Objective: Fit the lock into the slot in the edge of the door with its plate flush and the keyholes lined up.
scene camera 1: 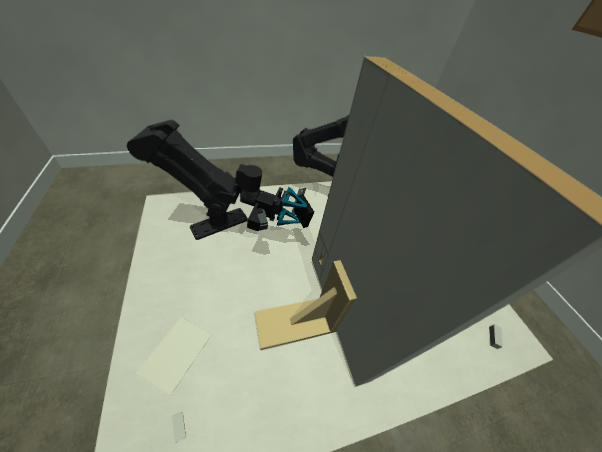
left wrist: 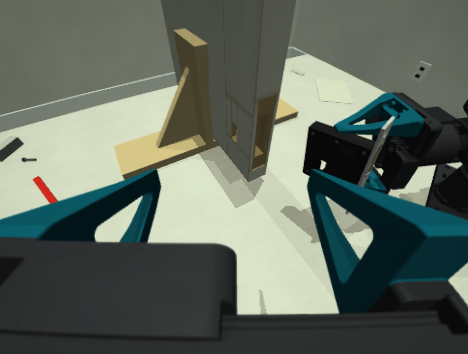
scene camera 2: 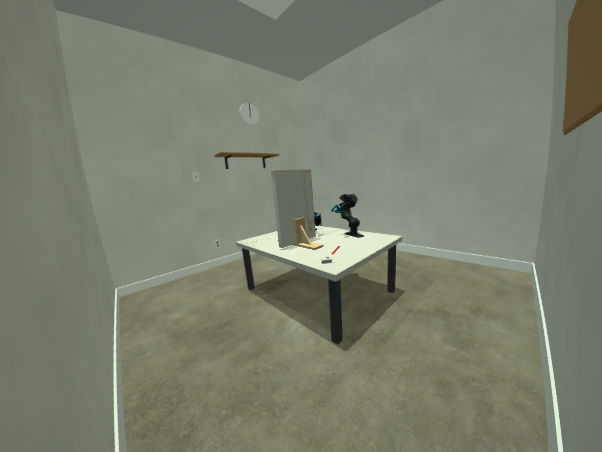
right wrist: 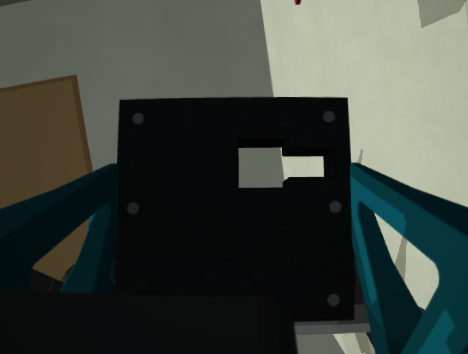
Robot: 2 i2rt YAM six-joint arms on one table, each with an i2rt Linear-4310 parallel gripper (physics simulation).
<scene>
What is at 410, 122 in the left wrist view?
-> My right gripper.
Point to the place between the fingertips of my left gripper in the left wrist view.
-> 233, 177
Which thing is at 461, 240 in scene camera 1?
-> A grey door.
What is my left gripper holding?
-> Nothing.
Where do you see a grey door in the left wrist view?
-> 246, 53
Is my left gripper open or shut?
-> Open.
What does my right gripper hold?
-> A black lock.
</scene>
